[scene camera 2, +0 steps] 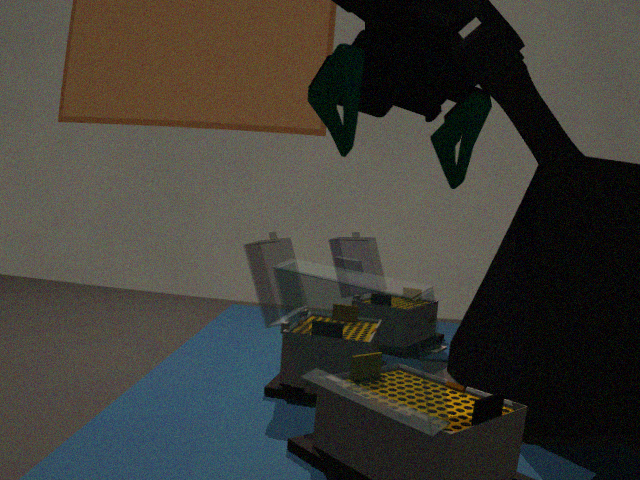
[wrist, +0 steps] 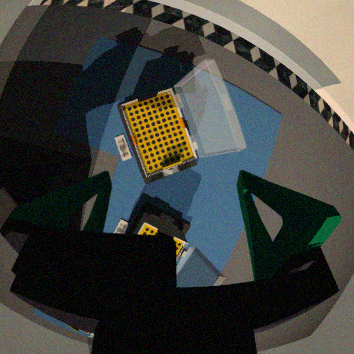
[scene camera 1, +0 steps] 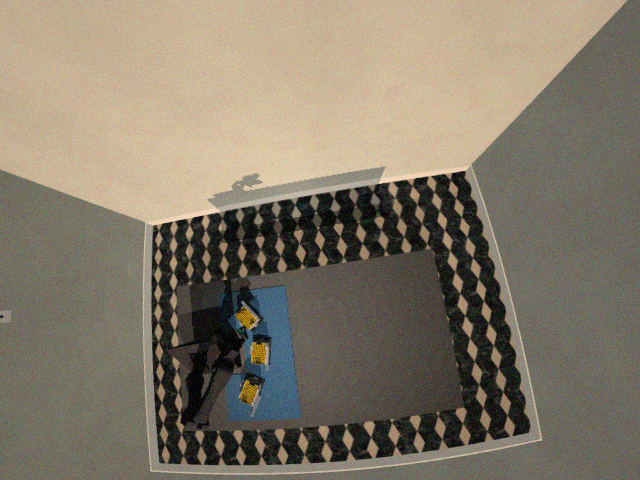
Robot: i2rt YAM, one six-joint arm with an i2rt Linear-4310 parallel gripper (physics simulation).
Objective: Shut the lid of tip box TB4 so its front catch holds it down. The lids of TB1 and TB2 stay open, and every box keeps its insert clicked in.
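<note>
TB4 stands at the wall end of the blue mat, with its yellow perforated insert in it. Its label lies beside it in the wrist view. Its clear lid is open, tilted out on the side away from the label. Two more boxes with yellow inserts, a middle one and a far one, have open lids; I cannot read which is TB1 or TB2. My gripper is open and empty, high above the boxes.
The blue mat lies under the boxes on a grey-brown table. The dark arm rises at the mat's left side in the first scene view. The middle box is partly hidden by the gripper body in the wrist view.
</note>
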